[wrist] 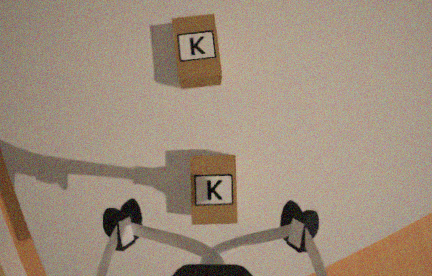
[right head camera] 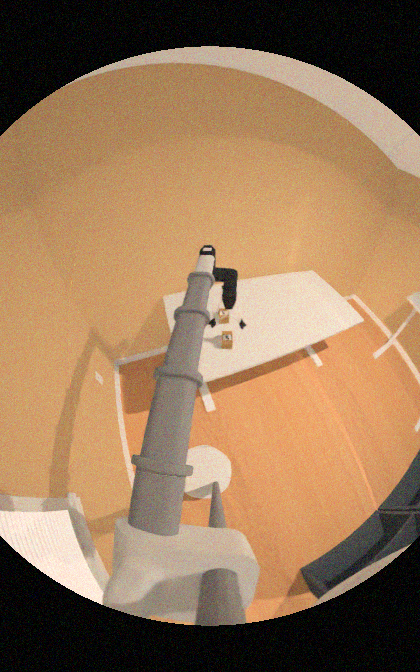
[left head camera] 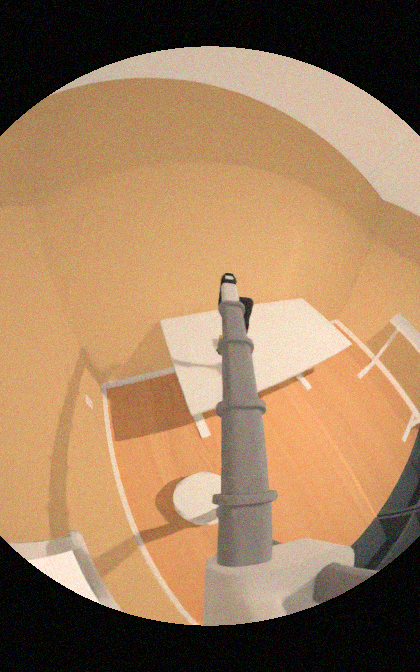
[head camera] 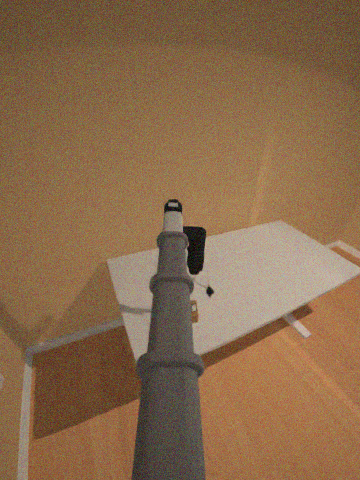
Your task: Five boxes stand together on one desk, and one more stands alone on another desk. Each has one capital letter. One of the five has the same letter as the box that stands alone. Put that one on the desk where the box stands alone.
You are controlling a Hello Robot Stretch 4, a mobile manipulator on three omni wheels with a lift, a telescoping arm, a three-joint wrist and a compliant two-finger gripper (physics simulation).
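Frame: origin at the robot's base, x ahead, y left, z up, level; millimetres.
Where they show: gripper, between the fingertips: (wrist: 211,216) (head camera: 191,295).
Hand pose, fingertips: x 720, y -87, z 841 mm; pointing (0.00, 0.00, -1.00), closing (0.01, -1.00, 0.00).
Note:
Each offset is from my fingertips to the top centre of the thing. Level surfaces: height alone.
Two brown boxes, each with a black K on a white label, stand apart on the white desk @(dz -148 mm) (head camera: 260,270) (left head camera: 280,340) (right head camera: 290,320) (wrist: 325,110). The near K box @(dz -98, dx +12, dy -3 mm) (wrist: 214,212) (right head camera: 227,340) (head camera: 195,312) is nearer the desk's front edge. The far K box @(dz -98, dx +207, dy +25 mm) (wrist: 200,70) (right head camera: 223,316) stands behind it, upright, and is largely hidden by the arm in the left head view. My gripper (wrist: 211,216) (right head camera: 227,324) is open and empty, with its fingers wide apart above the desk; in the wrist view the near box shows between and beyond the fingertips.
A round white object (left head camera: 197,497) (right head camera: 212,470) stands on the floor between my base and the desk. Part of another white table (left head camera: 407,330) shows at the right. A wall stands close behind the desk. A dark curved object (right head camera: 350,555) lies at the lower right.

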